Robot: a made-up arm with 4 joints. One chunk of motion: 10 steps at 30 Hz.
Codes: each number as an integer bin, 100 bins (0 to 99) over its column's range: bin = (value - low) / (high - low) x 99, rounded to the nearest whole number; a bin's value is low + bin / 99 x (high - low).
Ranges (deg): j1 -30..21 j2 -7..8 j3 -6..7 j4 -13..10
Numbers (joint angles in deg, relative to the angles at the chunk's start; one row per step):
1: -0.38 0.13 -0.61 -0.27
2: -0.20 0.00 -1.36 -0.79
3: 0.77 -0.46 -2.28 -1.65
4: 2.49 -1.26 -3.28 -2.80
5: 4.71 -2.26 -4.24 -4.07
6: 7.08 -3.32 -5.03 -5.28
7: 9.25 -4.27 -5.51 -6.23
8: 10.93 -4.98 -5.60 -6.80
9: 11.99 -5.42 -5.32 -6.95
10: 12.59 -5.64 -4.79 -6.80
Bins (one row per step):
1: 57 47 41 55
2: 58 46 35 53
3: 60 43 28 49
4: 63 38 21 44
5: 67 31 13 38
6: 72 24 7 33
7: 76 18 4 29
8: 79 13 3 27
9: 82 10 5 26
10: 83 9 9 27

